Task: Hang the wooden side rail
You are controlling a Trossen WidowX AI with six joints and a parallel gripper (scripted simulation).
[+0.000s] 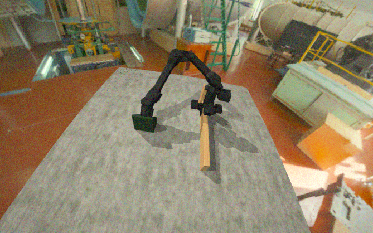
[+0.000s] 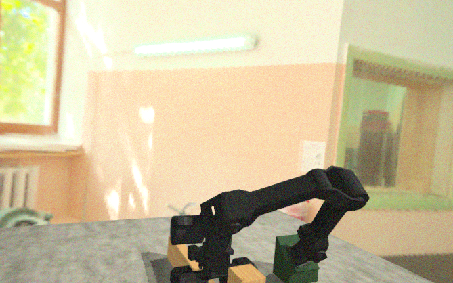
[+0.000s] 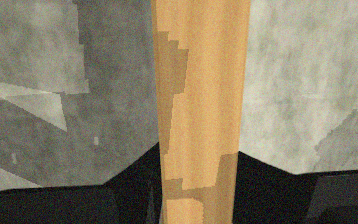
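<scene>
The headboard post lies 20 mm ahead of my gripper tip, 110 mm to the left of it and 50 mm above it.
</scene>
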